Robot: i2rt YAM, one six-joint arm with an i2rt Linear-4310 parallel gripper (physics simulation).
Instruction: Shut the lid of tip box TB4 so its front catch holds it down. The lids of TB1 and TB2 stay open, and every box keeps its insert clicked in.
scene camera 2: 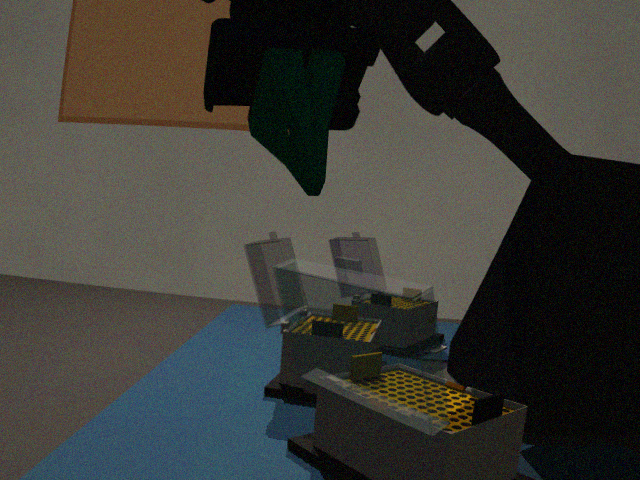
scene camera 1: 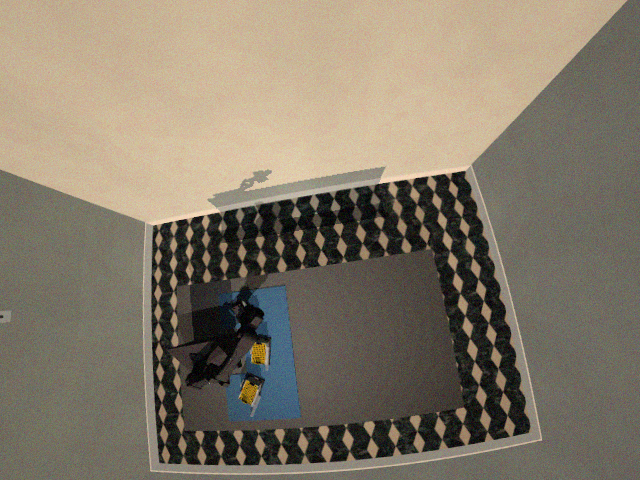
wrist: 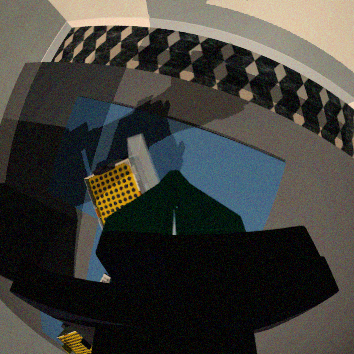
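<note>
Three tip boxes with yellow inserts stand in a row; I cannot read their labels, so I cannot tell which is TB4. The nearest box in scene camera 2 also shows in the wrist view; its clear lid stands open. The middle box and the far box have open, upright lids. My gripper is shut and empty, above the boxes, apart from the lids. In scene camera 1 the arm mostly hides the nearest box.
The boxes stand on a blue mat on the grey table. The arm's base is on the side of the boxes away from their lids. Part of the middle box's insert shows at the wrist view's lower left.
</note>
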